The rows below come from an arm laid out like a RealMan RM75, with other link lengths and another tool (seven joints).
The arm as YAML. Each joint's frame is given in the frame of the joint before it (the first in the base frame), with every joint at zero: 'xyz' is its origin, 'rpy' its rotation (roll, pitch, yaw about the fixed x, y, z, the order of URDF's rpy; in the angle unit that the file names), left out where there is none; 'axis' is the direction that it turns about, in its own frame. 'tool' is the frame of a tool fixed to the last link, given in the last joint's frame.
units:
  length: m
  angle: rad
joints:
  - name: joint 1
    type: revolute
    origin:
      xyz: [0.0, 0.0, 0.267]
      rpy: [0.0, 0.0, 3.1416]
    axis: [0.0, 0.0, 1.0]
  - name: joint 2
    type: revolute
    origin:
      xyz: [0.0, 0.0, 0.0]
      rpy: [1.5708, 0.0, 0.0]
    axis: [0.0, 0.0, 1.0]
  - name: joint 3
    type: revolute
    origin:
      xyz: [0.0, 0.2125, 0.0]
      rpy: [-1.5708, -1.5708, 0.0]
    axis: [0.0, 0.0, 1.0]
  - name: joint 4
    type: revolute
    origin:
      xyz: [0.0, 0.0, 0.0]
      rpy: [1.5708, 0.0, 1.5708]
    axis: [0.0, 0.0, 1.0]
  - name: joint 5
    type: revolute
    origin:
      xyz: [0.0, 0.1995, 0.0]
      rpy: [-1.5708, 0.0, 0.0]
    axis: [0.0, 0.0, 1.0]
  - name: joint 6
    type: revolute
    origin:
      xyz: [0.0, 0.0, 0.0]
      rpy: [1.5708, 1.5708, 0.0]
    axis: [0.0, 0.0, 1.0]
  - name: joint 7
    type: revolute
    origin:
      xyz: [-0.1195, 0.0, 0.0]
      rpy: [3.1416, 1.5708, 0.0]
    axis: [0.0, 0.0, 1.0]
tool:
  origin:
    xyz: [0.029, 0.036, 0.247]
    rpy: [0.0, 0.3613, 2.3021]
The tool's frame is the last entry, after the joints.
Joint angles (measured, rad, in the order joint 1, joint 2, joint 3, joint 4, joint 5, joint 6, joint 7), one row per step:
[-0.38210 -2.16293 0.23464 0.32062 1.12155 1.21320 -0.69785]
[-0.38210 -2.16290 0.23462 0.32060 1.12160 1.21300 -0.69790]
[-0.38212 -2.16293 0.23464 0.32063 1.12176 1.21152 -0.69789]
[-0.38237 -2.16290 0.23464 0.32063 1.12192 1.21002 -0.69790]
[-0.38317 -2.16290 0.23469 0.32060 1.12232 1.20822 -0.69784]
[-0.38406 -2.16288 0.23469 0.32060 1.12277 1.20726 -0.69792]
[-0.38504 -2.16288 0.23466 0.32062 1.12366 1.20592 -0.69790]
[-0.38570 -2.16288 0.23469 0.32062 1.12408 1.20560 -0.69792]
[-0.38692 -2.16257 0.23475 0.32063 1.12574 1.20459 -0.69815]
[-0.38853 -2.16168 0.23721 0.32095 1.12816 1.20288 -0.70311]
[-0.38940 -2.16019 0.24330 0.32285 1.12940 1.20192 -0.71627]
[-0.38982 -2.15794 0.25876 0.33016 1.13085 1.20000 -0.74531]
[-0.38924 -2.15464 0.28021 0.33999 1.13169 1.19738 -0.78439]
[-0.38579 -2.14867 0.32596 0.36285 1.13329 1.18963 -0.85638]
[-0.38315 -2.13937 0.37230 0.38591 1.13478 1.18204 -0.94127]
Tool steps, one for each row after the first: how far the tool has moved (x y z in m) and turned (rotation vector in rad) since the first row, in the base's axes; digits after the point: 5 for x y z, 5 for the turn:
[-0.00007 0.00001 -0.00003 -0.00010 -0.00004 0.00018]
[-0.00054 0.00009 -0.00027 -0.00076 -0.00011 0.00148]
[-0.00091 0.00024 -0.00049 -0.00141 -0.00018 0.00258]
[-0.00105 0.00061 -0.00086 -0.00243 -0.00014 0.00334]
[-0.00087 0.00097 -0.00111 -0.00315 -0.00010 0.00321]
[-0.00071 0.00141 -0.00154 -0.00435 0.00018 0.00325]
[-0.00042 0.00167 -0.00172 -0.00484 0.00032 0.00275]
[0.00007 0.00225 -0.00222 -0.00655 0.00102 0.00196]
[0.00101 0.00335 -0.00338 -0.01084 -0.00114 -0.00073]
[0.00236 0.00457 -0.00435 -0.01602 -0.00881 -0.00631]
[0.00545 0.00691 -0.00608 -0.02690 -0.02397 -0.01848]
[0.00903 0.00965 -0.00824 -0.04136 -0.04448 -0.03337]
[0.01572 0.01468 -0.01313 -0.07248 -0.07687 -0.05883]
[0.02236 0.01998 -0.01713 -0.10501 -0.11892 -0.08487]

